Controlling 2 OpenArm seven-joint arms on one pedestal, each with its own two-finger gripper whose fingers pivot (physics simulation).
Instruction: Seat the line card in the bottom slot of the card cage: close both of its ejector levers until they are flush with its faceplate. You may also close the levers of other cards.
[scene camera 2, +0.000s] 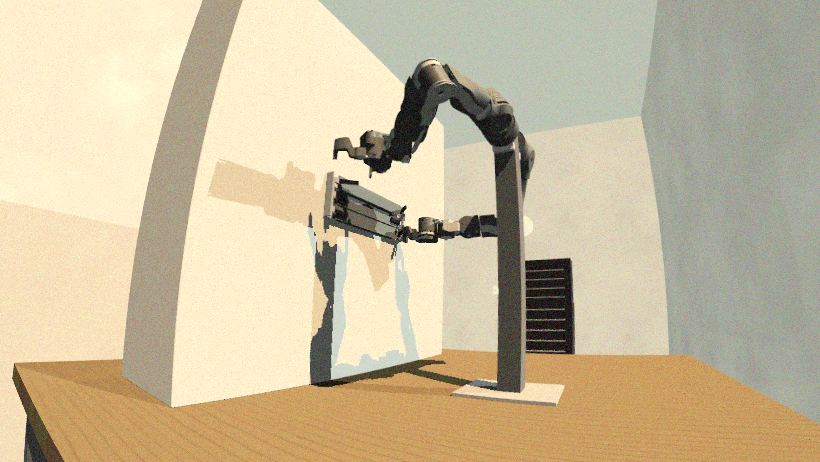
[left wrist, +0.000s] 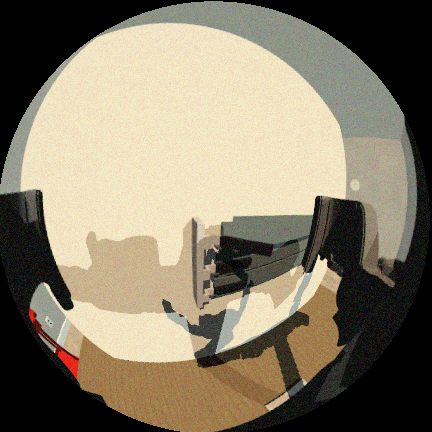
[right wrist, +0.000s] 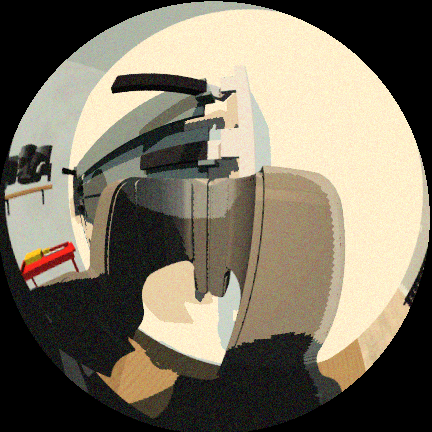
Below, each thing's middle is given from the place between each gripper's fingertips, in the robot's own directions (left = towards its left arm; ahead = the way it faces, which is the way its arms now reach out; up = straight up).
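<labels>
The base plate (scene camera 2: 538, 394) is far behind my left hand, a fair way to the right of it and far below it. As for the card cage (left wrist: 199, 241), my left gripper is 9 cm short of it, 8 cm above it and 2 cm to the left of it.
Counted from my right hand, the base plate is far behind, far below and a fair way to the left. Going by its middle, the base plate is nearer to my right hand than to my left gripper. The card cage is 390 mm to the left of my right hand, 50 mm above it and 20 mm ahead of it. Going by their middles, of the things named here the card cage is the nearest to my right hand.
</labels>
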